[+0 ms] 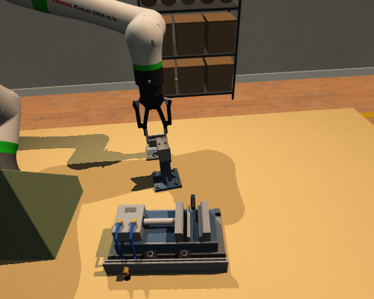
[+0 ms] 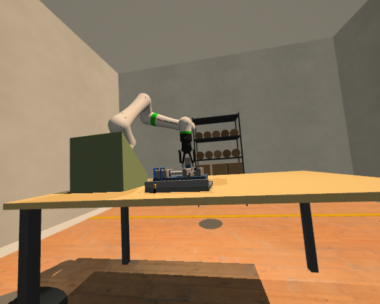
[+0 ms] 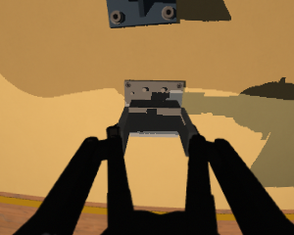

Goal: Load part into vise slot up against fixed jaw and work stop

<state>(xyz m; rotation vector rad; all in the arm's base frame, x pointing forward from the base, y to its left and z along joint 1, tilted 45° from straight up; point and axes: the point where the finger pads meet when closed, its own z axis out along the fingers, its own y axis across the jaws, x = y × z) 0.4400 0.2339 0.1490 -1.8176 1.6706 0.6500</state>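
Right now my hand is 9 cm above the infeed plate and 1 cm to the right of it. Round my hand: V-block post: 16 cm to the right, 4 cm ahead, 3 cm below; work stop: 35 cm to the right, 12 cm ahead; part: 3 cm below.
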